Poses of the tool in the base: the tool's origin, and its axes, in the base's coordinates. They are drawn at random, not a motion.
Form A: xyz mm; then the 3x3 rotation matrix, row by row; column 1 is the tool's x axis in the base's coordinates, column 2 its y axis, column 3 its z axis. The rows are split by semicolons.
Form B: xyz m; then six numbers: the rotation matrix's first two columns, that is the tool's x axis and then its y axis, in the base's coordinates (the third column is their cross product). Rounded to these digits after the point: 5 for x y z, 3 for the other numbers.
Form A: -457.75 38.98 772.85; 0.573 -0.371 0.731; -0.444 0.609 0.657; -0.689 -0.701 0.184
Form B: -0.45775 0.03898 0.77285 0.573 -0.444 -0.689 -0.371 0.609 -0.701
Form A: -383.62 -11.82 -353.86; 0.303 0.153 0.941; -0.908 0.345 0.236; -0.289 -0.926 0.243
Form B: -0.38362 -0.01182 -0.35386 0.303 -0.908 -0.289 0.153 0.345 -0.926
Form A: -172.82 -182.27 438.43; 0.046 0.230 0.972; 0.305 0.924 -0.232; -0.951 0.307 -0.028
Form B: -0.17282 -0.18227 0.43843 0.046 0.305 -0.951 0.230 0.924 0.307
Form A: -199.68 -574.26 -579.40; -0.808 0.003 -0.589; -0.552 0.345 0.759; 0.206 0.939 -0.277
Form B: -0.19968 -0.57426 -0.57940 -0.808 -0.552 0.206 0.003 0.345 0.939
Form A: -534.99 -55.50 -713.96; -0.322 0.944 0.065; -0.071 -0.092 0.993; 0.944 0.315 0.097
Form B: -0.53499 -0.05550 -0.71396 -0.322 -0.071 0.944 0.944 -0.092 0.315
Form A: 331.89 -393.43 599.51; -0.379 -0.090 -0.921; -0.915 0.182 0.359; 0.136 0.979 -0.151
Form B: 0.33189 -0.39343 0.59951 -0.379 -0.915 0.136 -0.090 0.182 0.979
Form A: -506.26 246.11 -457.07; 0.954 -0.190 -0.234; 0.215 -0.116 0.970; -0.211 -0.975 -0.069
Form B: -0.50626 0.24611 -0.45707 0.954 0.215 -0.211 -0.190 -0.116 -0.975
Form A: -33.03 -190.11 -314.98; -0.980 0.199 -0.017; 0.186 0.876 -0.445; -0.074 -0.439 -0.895
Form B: -0.03303 -0.19011 -0.31498 -0.980 0.186 -0.074 0.199 0.876 -0.439
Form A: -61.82 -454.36 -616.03; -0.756 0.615 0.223; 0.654 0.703 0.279; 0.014 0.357 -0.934
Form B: -0.06182 -0.45436 -0.61603 -0.756 0.654 0.014 0.615 0.703 0.357
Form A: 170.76 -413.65 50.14; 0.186 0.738 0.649; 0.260 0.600 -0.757; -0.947 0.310 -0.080
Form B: 0.17076 -0.41365 0.05014 0.186 0.260 -0.947 0.738 0.600 0.310
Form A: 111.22 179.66 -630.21; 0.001 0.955 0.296; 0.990 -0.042 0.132; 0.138 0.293 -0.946
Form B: 0.11122 0.17966 -0.63021 0.001 0.990 0.138 0.955 -0.042 0.293
